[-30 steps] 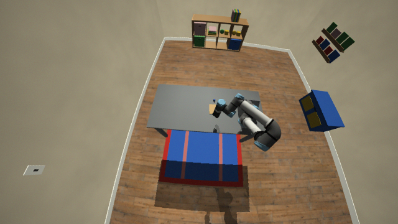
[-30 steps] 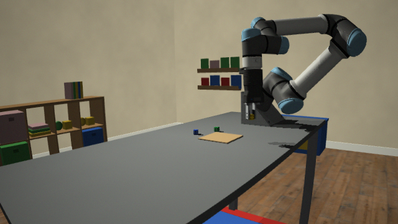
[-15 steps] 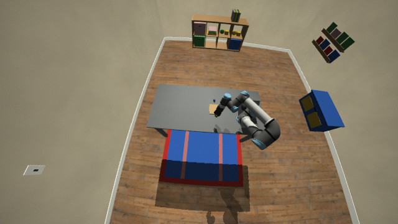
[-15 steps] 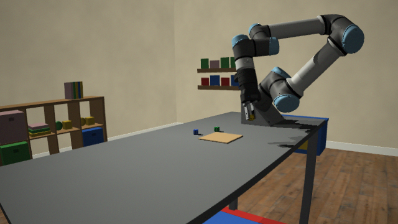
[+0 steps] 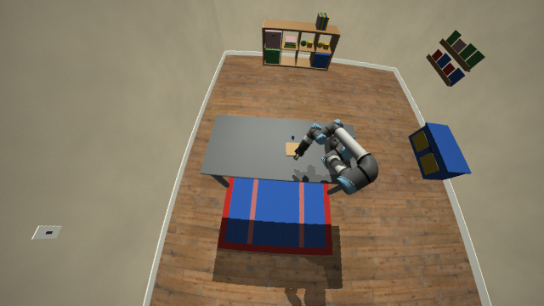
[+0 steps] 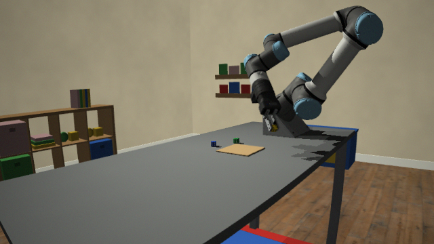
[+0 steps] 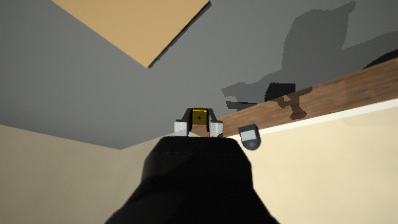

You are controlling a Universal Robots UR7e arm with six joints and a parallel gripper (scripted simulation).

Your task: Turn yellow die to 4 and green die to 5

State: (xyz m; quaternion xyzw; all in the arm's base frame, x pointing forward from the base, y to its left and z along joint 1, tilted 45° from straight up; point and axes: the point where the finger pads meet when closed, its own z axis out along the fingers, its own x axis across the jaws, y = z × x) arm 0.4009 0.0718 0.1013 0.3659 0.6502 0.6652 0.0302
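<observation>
Right now my hand is 140 mm to the left of the tan mat and 100 mm above it. From my hand the other things lie so: yellow die (10 mm to the left, 10 mm below); then blue die (270 mm to the right, 100 mm below, 10 mm behind); then green die (210 mm to the right, 110 mm behind, 100 mm below).
</observation>
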